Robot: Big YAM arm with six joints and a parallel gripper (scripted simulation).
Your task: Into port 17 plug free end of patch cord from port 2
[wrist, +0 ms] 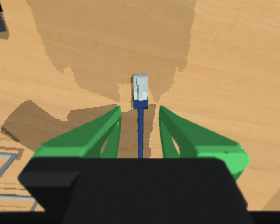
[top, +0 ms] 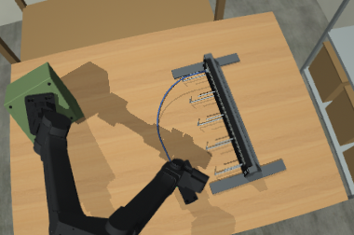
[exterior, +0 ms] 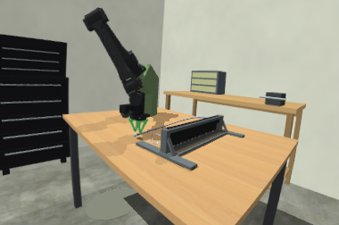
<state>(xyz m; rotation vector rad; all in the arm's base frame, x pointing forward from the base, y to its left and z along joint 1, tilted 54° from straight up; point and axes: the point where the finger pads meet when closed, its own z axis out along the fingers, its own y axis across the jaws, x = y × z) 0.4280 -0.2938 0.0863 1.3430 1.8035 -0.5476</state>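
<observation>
Now: hand 20 mm to the left of the plug and 20 mm above it.
</observation>
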